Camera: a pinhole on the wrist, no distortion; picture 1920 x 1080 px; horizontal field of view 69.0 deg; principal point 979.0 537.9 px. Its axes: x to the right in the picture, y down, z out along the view. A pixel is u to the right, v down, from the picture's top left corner.
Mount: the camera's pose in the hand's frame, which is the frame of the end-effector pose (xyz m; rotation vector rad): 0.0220 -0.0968 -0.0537 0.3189 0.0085 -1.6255
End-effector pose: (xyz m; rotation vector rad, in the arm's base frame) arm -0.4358 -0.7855 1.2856 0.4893 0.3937 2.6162
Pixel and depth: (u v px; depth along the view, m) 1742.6 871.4 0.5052
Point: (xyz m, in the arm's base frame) -0.1220 -0.2879 1.4809
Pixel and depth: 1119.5 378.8 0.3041
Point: -0.2151 -0.6198 1.4032
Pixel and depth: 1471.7 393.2 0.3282
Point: -0.1734 -0.5470 1.3750
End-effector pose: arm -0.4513 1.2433 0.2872 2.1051 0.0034 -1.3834
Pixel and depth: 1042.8 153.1 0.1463
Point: -0.5788 1.3248 0.2431
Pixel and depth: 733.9 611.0 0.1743
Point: -0.5865 1.2676 0.2074
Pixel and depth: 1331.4 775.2 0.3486
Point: -0.7584 1.3161 0.0847
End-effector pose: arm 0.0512 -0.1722 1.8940 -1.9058 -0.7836 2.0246
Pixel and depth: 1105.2 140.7 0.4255
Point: -0.2820 -0.1654 2.1600
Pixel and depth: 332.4 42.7 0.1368
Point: -0.0335 -0.1681 1.9671
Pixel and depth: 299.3 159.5 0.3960
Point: -0.2669 -0.3442 2.0106
